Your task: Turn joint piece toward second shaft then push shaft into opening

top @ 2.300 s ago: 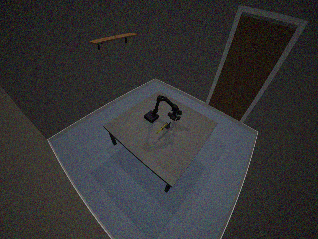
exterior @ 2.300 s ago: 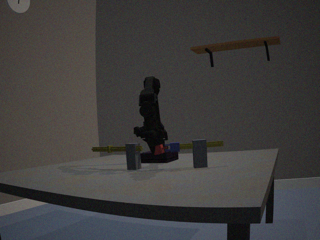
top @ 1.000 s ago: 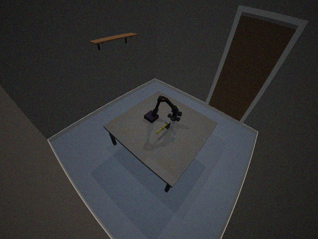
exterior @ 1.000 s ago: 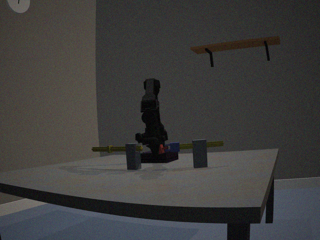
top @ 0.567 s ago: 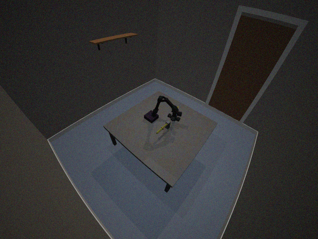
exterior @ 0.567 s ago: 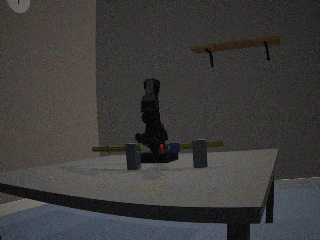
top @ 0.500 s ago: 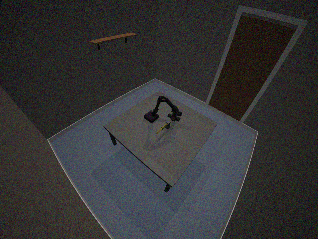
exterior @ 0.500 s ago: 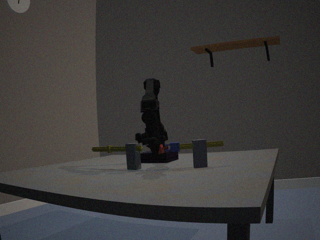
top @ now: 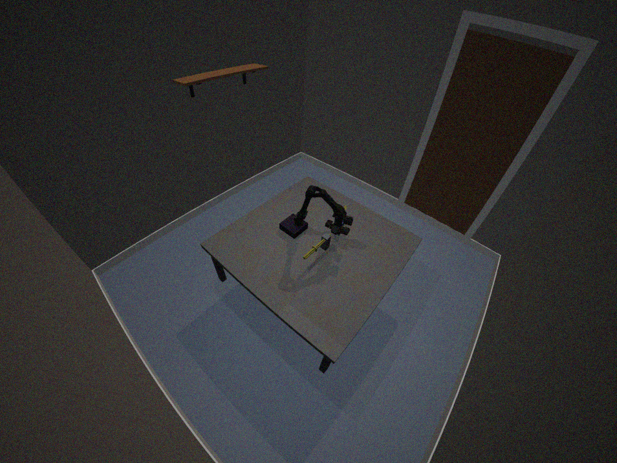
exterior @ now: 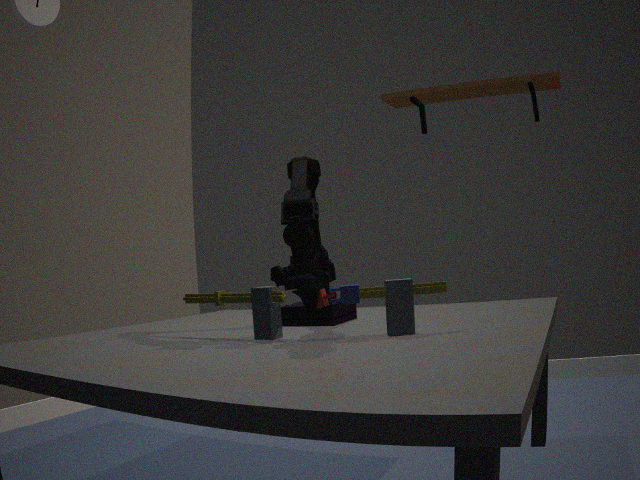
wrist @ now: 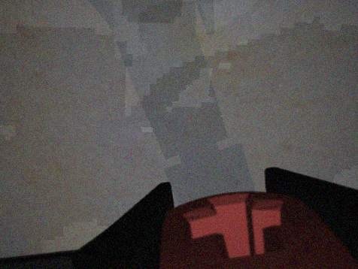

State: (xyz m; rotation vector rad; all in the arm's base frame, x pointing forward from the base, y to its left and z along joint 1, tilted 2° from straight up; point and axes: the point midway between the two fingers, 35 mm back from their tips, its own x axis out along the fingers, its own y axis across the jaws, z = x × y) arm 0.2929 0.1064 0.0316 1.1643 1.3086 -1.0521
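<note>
My gripper tip is now 40 mm below the red joint piece and 10 mm to the right of it.
</note>
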